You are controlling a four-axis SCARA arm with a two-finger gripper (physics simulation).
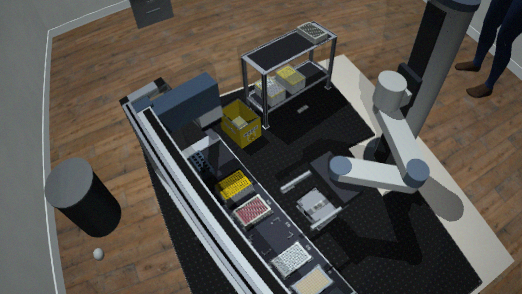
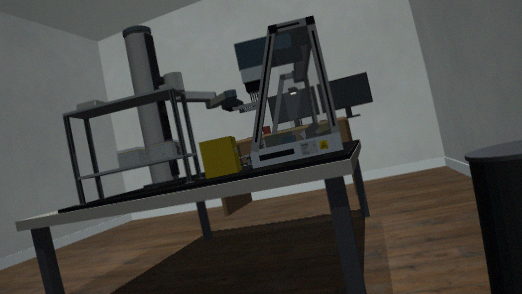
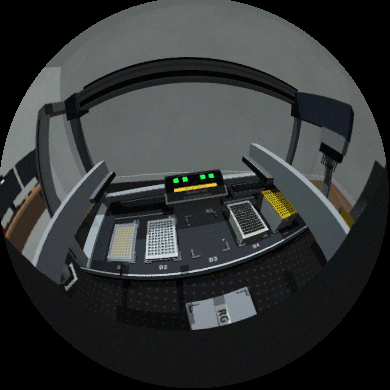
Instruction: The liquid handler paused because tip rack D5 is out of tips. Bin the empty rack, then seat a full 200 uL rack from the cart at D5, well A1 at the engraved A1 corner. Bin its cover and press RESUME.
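Where they show: gripper, fingertip midpoint: (image 1: 296,209) (image 3: 175,155); arm's base at its link origin: (image 1: 387,159).
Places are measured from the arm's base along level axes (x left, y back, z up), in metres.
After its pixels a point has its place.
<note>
My gripper (image 1: 311,200) (image 2: 247,107) (image 3: 175,155) {x 0.142, y -0.601, z 0.320 m} is open and empty, raised above the grey RG box in front of the deck. A yellow-topped rack (image 1: 234,185) {x -0.130, y -0.718, z 0.131 m} (image 3: 280,204) {x -0.134, y -0.707, z 0.130 m} sits on the deck beyond the D4 plate; its label is not readable. The yellow waste bin (image 1: 242,131) {x -0.363, y -0.583, z 0.132 m} (image 2: 220,157) {x -0.527, y -0.589, z 0.079 m} (image 3: 346,216) {x -0.524, y -0.578, z 0.137 m} has a pale item inside. The cart (image 1: 265,102) {x -0.421, y -0.442, z 0.195 m} (image 2: 125,103) {x -0.573, y -0.265, z 0.359 m} bears two racks on its lower shelf, one pale-topped (image 1: 270,90) {x -0.495, y -0.381, z 0.177 m} and one yellow-topped (image 1: 290,77) {x -0.537, y -0.252, z 0.173 m}. A grey rack (image 1: 312,32) {x -0.568, y -0.123, z 0.388 m} lies on top. The control panel (image 3: 196,187) {x 0.128, y -0.800, z 0.131 m} shows green squares and an amber bar.
The RG box (image 1: 316,205) {x 0.066, y -0.450, z 0.064 m} (image 3: 221,310) {x 0.075, y -0.459, z 0.063 m} lies below the fingers. The red plate (image 1: 252,210) {x -0.020, y -0.693, z 0.086 m} is at D4, a white plate (image 1: 292,259) {x 0.229, y -0.645, z 0.079 m} (image 3: 162,239) {x 0.220, y -0.641, z 0.082 m} at D2. A blue block (image 1: 201,161) {x -0.313, y -0.798, z 0.107 m} sits at the deck's far end, near the pipetting head (image 1: 186,100) {x -0.286, y -0.789, z 0.505 m} (image 2: 262,52) {x -0.368, y -0.786, z 0.448 m} (image 3: 322,112) {x -0.289, y -0.771, z 0.447 m}.
</note>
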